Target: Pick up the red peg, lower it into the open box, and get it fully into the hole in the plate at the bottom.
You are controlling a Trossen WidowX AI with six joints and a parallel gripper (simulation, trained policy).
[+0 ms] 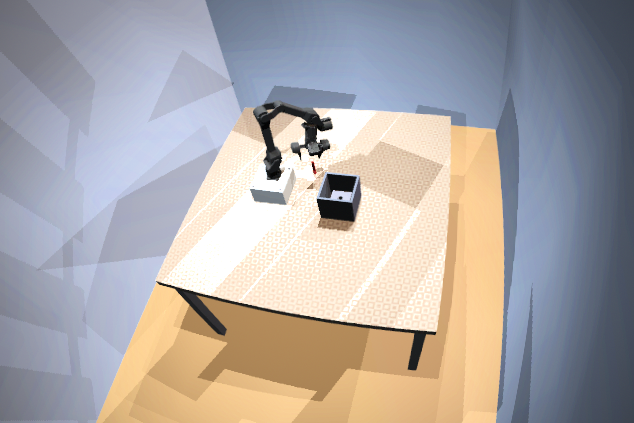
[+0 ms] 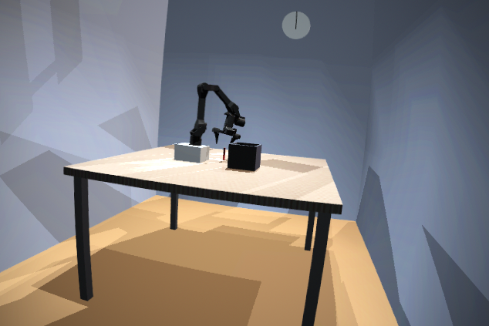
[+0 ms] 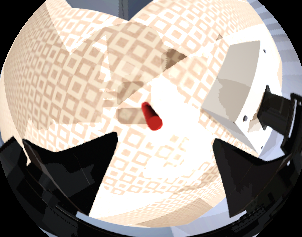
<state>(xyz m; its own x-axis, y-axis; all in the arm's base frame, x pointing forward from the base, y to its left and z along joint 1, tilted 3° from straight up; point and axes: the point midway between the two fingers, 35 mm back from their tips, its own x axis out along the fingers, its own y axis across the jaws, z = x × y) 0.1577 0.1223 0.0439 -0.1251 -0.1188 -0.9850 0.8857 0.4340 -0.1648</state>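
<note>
Right now the red peg is 5 cm below my gripper tip, 1 cm to the right of it and 1 cm ahead of it. Round my gripper tip: pale plate 20 cm to the right, 19 cm ahead, 5 cm below.
</note>
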